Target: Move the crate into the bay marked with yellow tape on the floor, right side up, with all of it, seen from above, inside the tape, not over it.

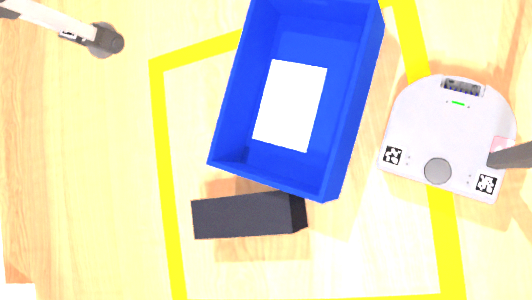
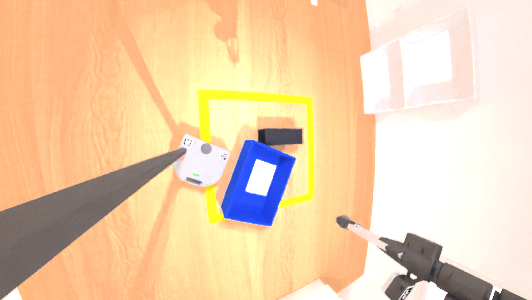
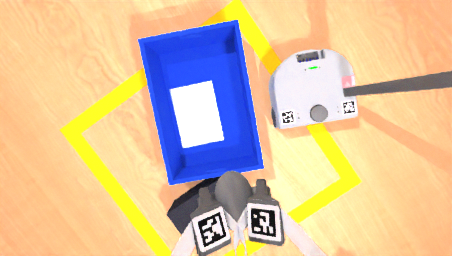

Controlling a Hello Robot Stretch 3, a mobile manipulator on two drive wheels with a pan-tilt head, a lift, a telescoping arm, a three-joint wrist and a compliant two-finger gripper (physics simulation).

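Places are measured from the robot's base along level axes (x ahead, y left, z up), in millimetres.
Pixels of known places: gripper, fingertip midpoint: (image 1: 115, 45) (image 2: 338, 218) (image 3: 233, 189); robot's base at its link origin: (image 1: 436, 170) (image 2: 205, 148) (image 3: 305, 111).
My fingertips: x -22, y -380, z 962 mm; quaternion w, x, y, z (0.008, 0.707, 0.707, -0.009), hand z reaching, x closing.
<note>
Ahead of a thing's pixels: the offset from my fingertips to its top centre.
The blue crate @(87 mm back, 97 mm right, 741 mm down) (image 1: 300, 45) (image 2: 240, 195) (image 3: 230, 80) stands right side up on the floor, open at the top, with a white sheet inside. It is turned at an angle to the yellow tape (image 1: 168, 200) (image 2: 310, 150) (image 3: 114, 190). Most of it lies inside the bay, but one end crosses the tape near a corner. A black block @(351 mm ahead, 154 mm right, 800 mm down) (image 1: 240, 215) (image 2: 284, 136) (image 3: 187, 210) lies inside the tape at the crate's other end. My gripper (image 1: 110, 41) (image 2: 344, 221) (image 3: 233, 189) is shut and empty, outside the tape, away from the crate.
My wheeled base (image 1: 425, 125) (image 2: 200, 165) (image 3: 310, 90) stands across one tape side, close beside the crate's long side. My mast (image 2: 100, 200) rises from it. A pale shelf-like box (image 2: 474, 60) stands at the upper right. A white surface (image 2: 310, 292) shows at the bottom edge.
</note>
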